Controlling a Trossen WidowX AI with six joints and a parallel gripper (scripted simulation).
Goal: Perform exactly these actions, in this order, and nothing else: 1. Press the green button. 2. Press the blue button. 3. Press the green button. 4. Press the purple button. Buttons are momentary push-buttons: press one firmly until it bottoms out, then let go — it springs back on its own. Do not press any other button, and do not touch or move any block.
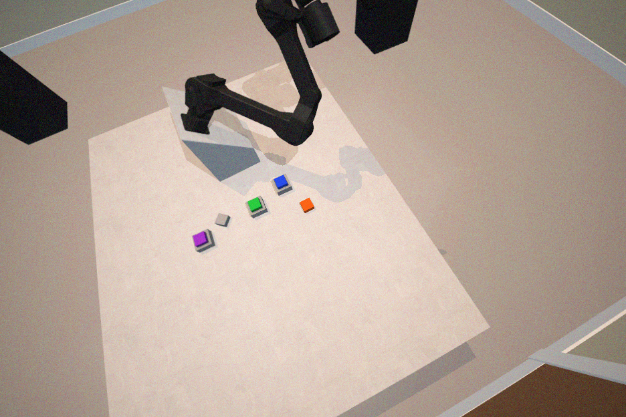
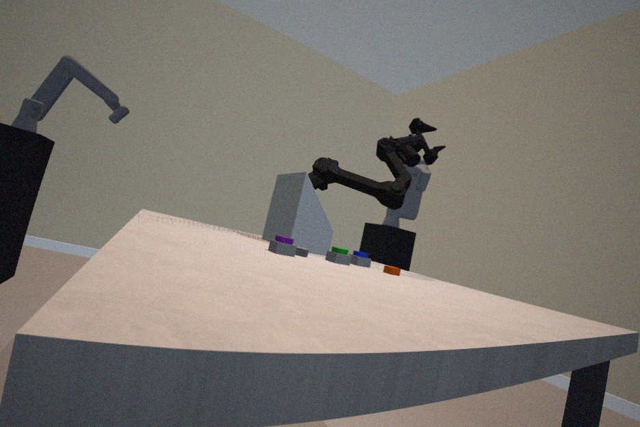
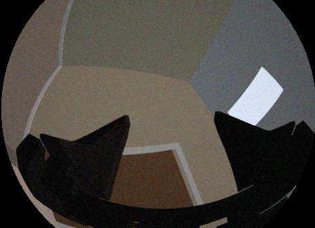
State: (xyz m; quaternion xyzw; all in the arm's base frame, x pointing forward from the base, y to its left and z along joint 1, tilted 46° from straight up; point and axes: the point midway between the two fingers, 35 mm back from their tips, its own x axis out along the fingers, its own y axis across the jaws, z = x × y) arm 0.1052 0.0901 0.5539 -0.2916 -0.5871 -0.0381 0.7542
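Right now the green button is 110 mm ahead of my gripper tip, 450 mm to the right of it and 500 mm below it. Also, from my gripper tip: small grey block: 100 mm ahead, 550 mm to the right, 530 mm below; then blue button: 80 mm ahead, 350 mm to the right, 500 mm below; then orange block: 180 mm ahead, 310 mm to the right, 530 mm below.
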